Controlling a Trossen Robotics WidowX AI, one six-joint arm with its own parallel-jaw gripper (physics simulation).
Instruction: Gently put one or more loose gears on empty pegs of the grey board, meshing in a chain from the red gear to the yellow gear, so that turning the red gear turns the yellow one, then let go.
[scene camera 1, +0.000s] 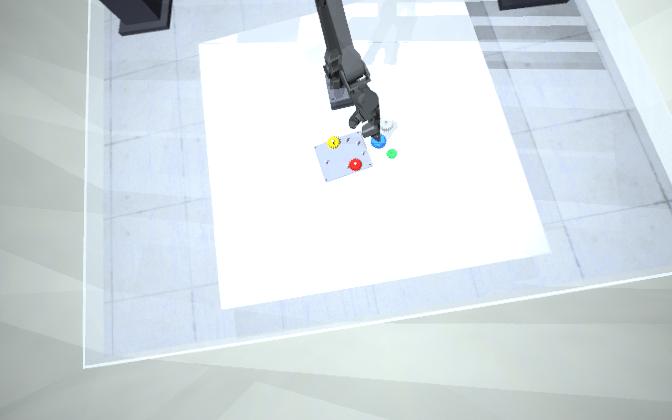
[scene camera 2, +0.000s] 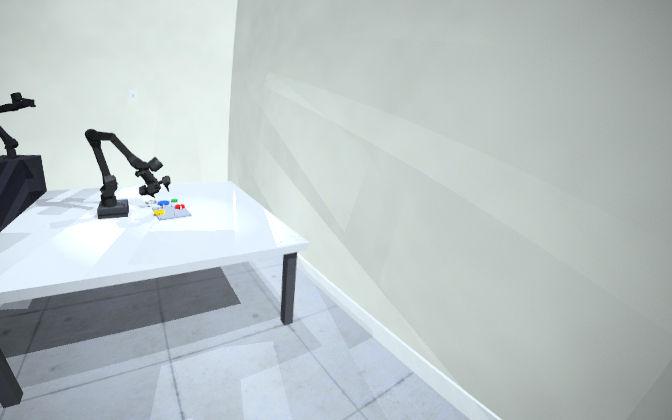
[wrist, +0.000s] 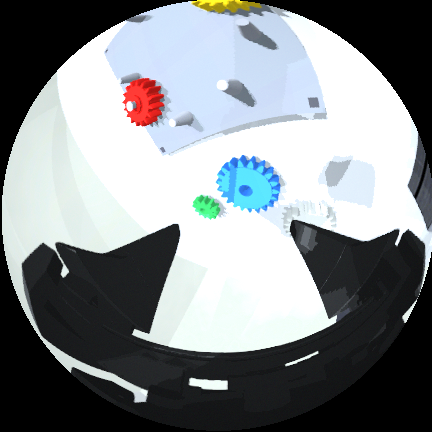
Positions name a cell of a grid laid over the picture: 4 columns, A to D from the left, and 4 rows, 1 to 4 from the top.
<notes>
My gripper (scene camera 1: C2) is open and holds nothing. Also in view: a blue gear (wrist: C2). On the table rests a white gear (wrist: C2). Further things: a grey board (scene camera 1: C2) and a red gear (wrist: B1).
My gripper shows as well in the wrist view (wrist: C3). The grey board is seen too in the wrist view (wrist: B1).
</notes>
